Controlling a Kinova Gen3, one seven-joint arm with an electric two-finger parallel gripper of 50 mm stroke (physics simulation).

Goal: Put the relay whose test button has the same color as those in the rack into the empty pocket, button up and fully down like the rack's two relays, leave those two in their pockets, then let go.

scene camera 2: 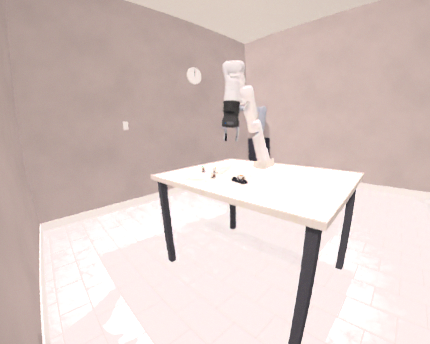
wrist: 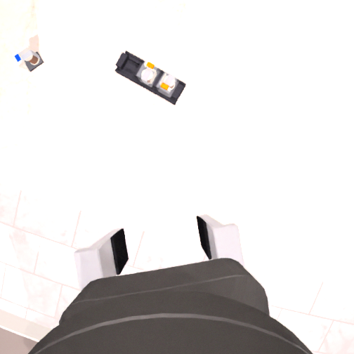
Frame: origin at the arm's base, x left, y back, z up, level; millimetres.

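Where they show: gripper, fingertip midpoint: (scene camera 2: 230,141); arm's base at its link origin: (scene camera 2: 263,160).
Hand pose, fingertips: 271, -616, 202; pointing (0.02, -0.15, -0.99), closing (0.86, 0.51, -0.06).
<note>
Each offset is from my fingertips to the top centre of the thing, as dx, dy, dz. "pt": to the spot under its first point. Level surfaces: height alone.
A black rack {pt -54, +149, -245} (scene camera 2: 244,182) (wrist: 180,93) lies on the table. In the wrist view, two relays with orange test buttons, one relay (wrist: 148,74) in the middle pocket and one relay (wrist: 168,83) in the pocket at the right end, sit in it; the pocket at the upper left end is empty. A relay with a blue button (wrist: 30,58) lies at the upper left of the wrist view. In the scene view, small loose things stand left of the rack: one {-493, +181, -205} (scene camera 2: 203,169), another {-388, +205, -205} (scene camera 2: 214,170) and a third {-281, +106, -205} (scene camera 2: 213,175); their button colors cannot be told there. My gripper (scene camera 2: 231,139) (wrist: 162,237) is open and empty, high above the table.
The white table {dz -249} (scene camera 2: 300,192) stands on dark legs over a tiled floor. The arm's base (scene camera 2: 264,163) is at its back edge. A faint pale patch lies around the loose things at the left of the table.
</note>
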